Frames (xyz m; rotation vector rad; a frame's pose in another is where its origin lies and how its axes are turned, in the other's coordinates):
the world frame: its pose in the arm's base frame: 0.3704 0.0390 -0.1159 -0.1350 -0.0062 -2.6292
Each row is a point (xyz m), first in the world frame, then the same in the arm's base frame.
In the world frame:
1: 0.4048 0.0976 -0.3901
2: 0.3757 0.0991 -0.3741
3: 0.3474 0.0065 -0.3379
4: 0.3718 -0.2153 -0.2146
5: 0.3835 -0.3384 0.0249
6: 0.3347 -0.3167 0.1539
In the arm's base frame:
1: 0.0294 -0.2546 -0.4668
2: 0.0569 -0.2413 -0.4537
3: 0.0399 -0.1456 -0.4185
4: -0.0776 0.0399 -0.2889
5: -0.1250 0.1487 -0.0469
6: -0.0598 0.1573 0.0763

